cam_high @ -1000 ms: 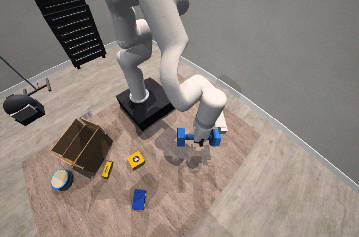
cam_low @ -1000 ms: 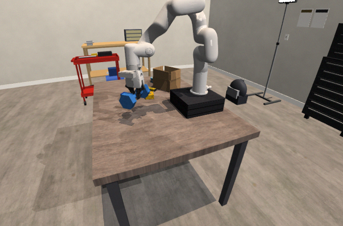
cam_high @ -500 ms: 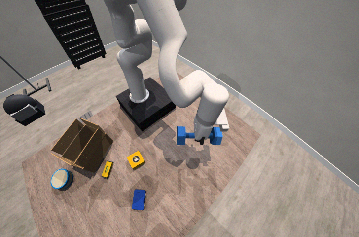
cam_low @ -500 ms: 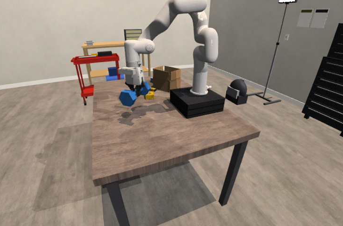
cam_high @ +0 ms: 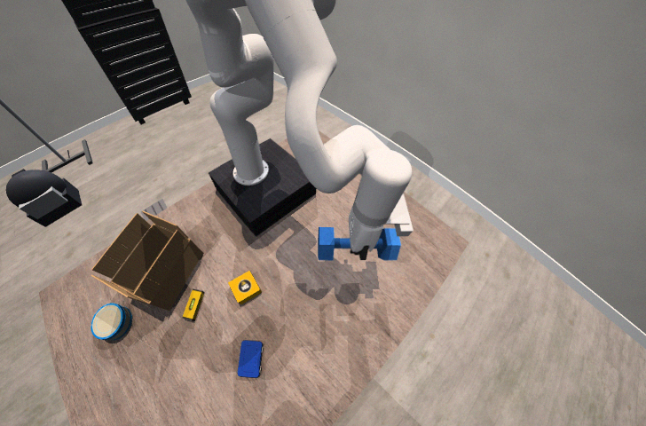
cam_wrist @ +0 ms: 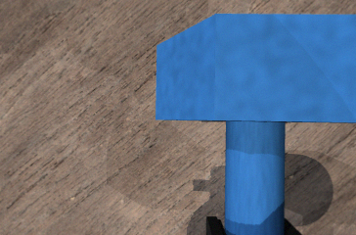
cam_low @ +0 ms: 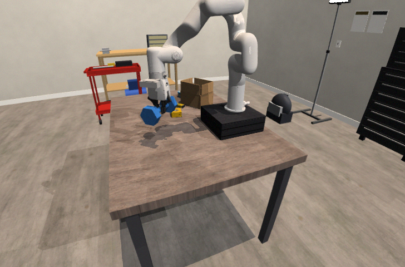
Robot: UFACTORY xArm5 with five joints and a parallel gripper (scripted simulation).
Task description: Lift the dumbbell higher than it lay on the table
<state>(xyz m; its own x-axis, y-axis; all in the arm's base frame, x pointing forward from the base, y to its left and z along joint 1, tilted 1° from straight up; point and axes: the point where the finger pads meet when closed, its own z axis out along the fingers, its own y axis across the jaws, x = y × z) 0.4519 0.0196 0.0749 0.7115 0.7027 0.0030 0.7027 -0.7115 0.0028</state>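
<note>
Right now the blue dumbbell is right at my hand. From my hand the other things lie so: blue case 390 mm to the right, 160 mm below; then yellow square box 160 mm behind, 280 mm to the right, 150 mm below; then small yellow level 230 mm behind, 420 mm to the right, 160 mm below.
</note>
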